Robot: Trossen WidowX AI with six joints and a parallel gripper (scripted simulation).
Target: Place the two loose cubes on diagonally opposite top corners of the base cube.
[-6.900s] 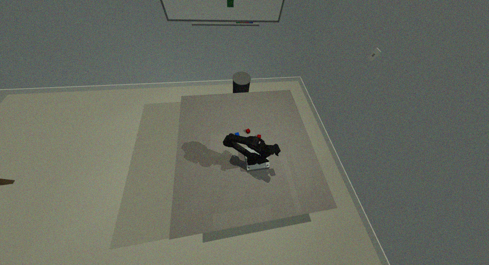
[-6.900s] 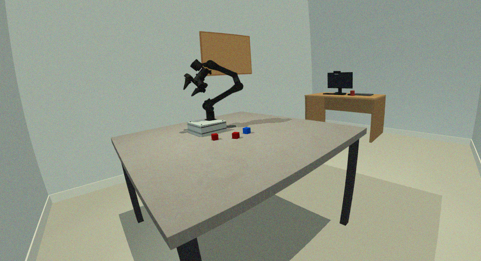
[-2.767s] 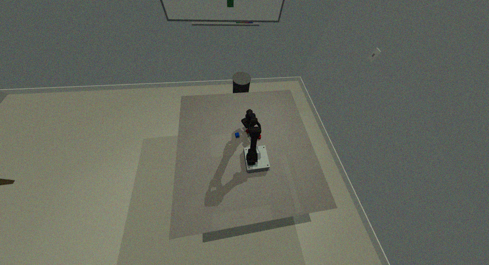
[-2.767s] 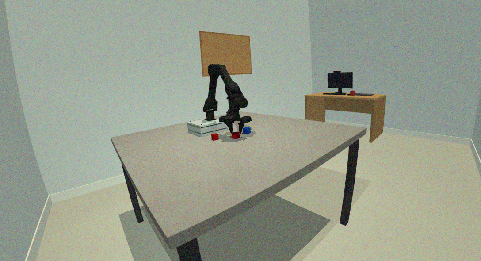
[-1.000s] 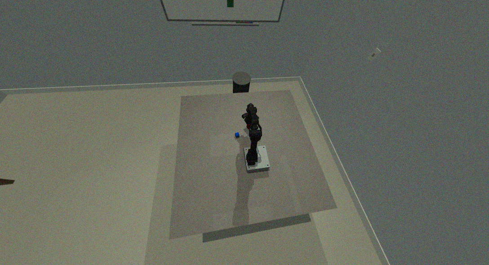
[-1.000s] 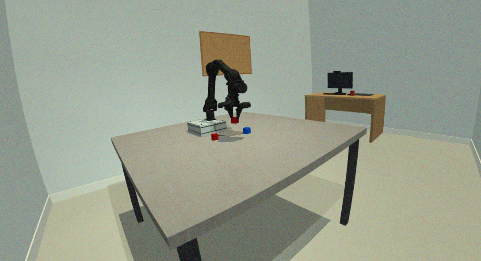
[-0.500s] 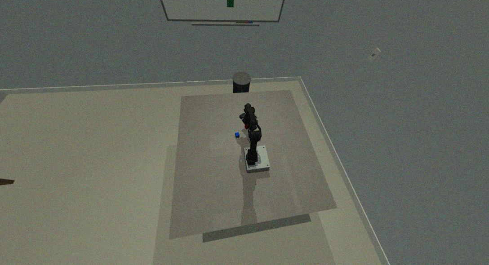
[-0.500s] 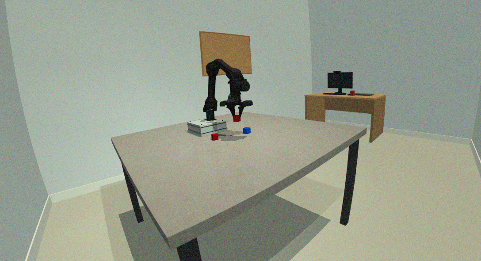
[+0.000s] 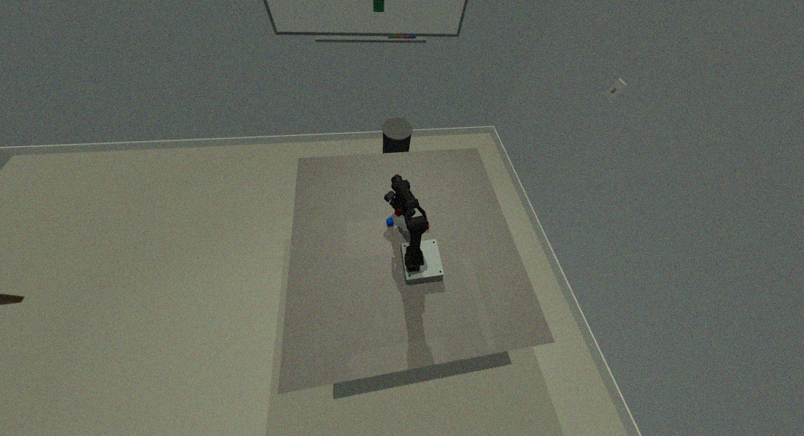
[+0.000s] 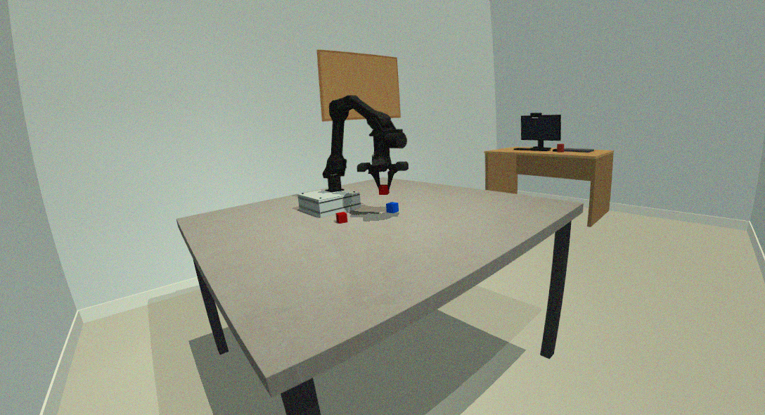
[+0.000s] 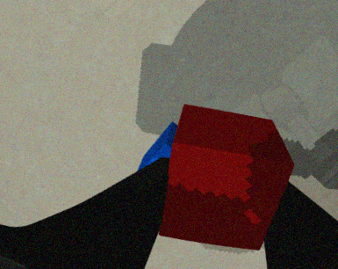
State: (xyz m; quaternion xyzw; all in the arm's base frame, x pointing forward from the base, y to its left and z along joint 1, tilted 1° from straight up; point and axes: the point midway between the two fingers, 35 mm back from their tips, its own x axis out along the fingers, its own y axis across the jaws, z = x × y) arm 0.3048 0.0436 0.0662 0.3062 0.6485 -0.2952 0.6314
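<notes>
The blue cube lies 8 cm below my gripper tip, 5 cm to the left of it and 2 cm behind it.
</notes>
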